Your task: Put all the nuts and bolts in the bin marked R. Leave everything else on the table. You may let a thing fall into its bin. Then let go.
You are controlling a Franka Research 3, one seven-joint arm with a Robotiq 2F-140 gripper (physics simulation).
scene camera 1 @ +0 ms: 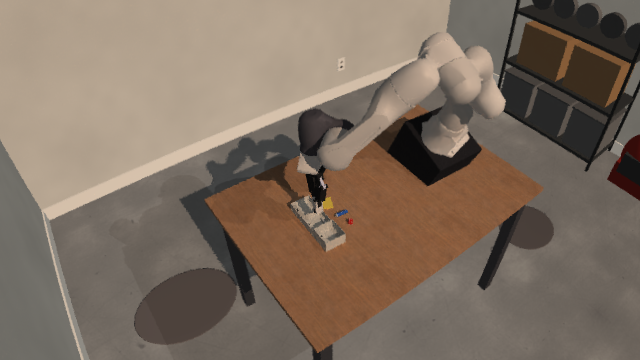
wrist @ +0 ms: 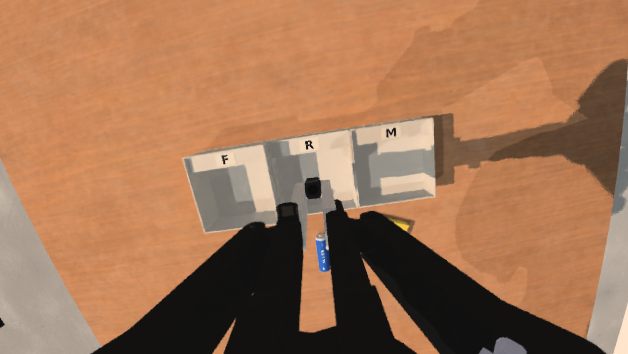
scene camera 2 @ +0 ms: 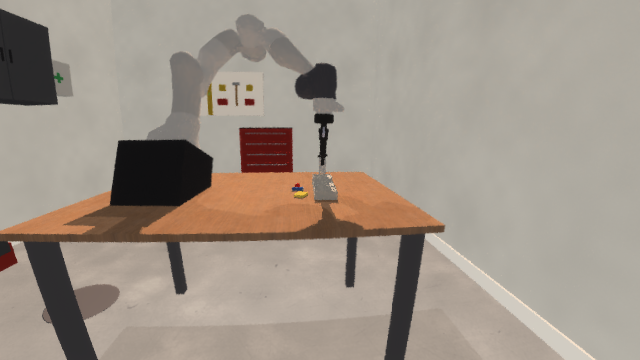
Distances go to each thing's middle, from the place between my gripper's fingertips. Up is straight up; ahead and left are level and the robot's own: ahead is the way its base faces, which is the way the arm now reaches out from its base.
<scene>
The grey three-part bin tray (scene camera 1: 329, 235) lies 50 mm below my hand and 10 mm ahead of it.
</scene>
